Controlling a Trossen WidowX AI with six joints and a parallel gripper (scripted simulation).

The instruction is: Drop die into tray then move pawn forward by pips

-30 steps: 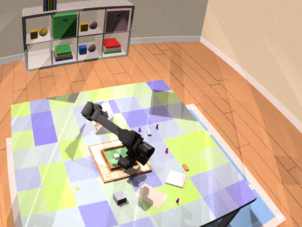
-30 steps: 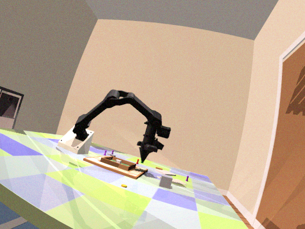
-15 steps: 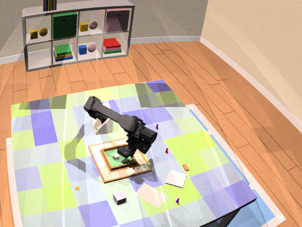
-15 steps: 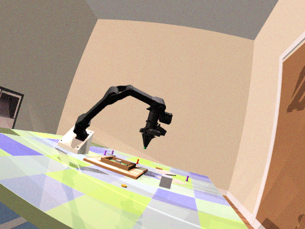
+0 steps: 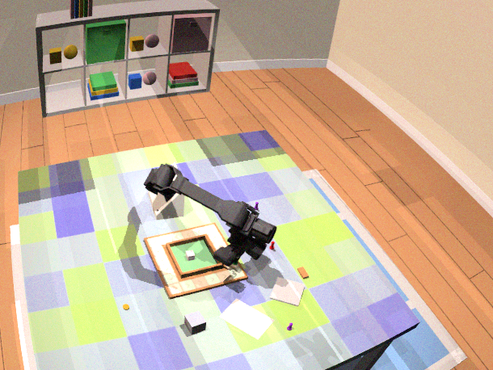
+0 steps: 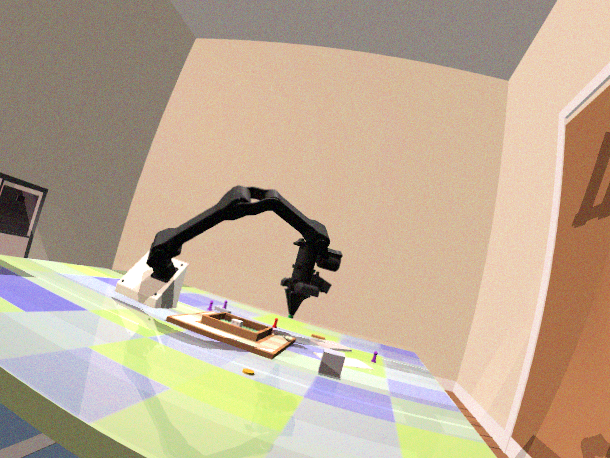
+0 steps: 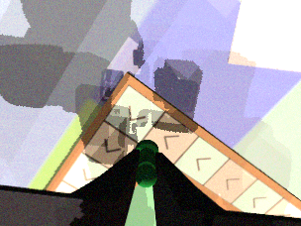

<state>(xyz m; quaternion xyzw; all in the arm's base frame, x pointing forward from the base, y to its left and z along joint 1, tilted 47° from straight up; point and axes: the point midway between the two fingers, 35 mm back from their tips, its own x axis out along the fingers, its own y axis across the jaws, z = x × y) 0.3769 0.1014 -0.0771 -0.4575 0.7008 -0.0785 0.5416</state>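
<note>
My gripper tip is 10 mm below the green pawn. From my gripper tip the other things lie so: red pawn 100 mm behind, 190 mm to the left, 70 mm below; then white die 110 mm behind, 120 mm to the right, 60 mm below; then green tray floor 110 mm behind, 110 mm to the right, 80 mm below.
</note>
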